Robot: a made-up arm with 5 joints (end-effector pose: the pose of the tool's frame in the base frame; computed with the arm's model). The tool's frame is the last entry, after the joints. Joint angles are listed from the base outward.
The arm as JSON. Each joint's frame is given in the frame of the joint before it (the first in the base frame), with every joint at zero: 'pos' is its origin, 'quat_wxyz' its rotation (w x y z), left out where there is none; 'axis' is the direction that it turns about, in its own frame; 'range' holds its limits. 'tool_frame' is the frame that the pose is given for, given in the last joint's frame.
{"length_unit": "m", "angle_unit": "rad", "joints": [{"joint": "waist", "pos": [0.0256, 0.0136, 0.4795], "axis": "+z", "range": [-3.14, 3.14]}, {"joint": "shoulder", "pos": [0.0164, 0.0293, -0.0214], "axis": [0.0, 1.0, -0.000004], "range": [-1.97, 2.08]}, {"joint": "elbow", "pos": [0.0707, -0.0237, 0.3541], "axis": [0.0, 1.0, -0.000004], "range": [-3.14, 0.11]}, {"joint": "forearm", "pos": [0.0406, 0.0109, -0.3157], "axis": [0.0, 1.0, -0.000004], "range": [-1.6, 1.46]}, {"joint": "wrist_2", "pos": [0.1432, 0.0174, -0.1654], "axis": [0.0, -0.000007, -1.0], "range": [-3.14, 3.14]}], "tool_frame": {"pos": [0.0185, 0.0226, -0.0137]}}
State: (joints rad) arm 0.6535 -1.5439 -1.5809 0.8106 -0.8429
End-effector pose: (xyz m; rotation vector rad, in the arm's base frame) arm -0.2769 -0.1390 1.0779 -0.2304 -2.4261 0.7279
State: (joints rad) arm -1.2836 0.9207 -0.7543 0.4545 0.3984
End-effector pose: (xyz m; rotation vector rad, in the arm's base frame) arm 0.1738 -0.3202 0.0541 0.2990 0.6310 -1.6221
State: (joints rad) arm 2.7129 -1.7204 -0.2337 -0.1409 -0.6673
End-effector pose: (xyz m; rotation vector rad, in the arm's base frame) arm -0.0156 -0.0370 0.8450 -2.2387 1.3664 -1.5024
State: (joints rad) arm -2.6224 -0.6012 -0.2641 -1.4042 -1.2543
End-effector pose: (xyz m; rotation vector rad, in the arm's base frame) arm -0.1157 -0.1346 0.8291 -2.2153 0.8530 -0.6990
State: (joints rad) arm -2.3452 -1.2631 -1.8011 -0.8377 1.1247
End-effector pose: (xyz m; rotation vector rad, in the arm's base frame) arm 0.4389 0.3975 0.9622 -1.6102 -2.3026 1.1077
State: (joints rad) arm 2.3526 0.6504 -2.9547 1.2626 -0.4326
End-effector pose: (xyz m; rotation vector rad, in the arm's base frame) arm -0.5293 0.4843 0.9781 1.1687 -0.8182 2.4474
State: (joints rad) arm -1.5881 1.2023 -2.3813 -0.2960 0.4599
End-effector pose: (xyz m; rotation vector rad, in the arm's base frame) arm 0.0564 -0.8611 0.5886 -0.9160 -1.4478 -1.6108
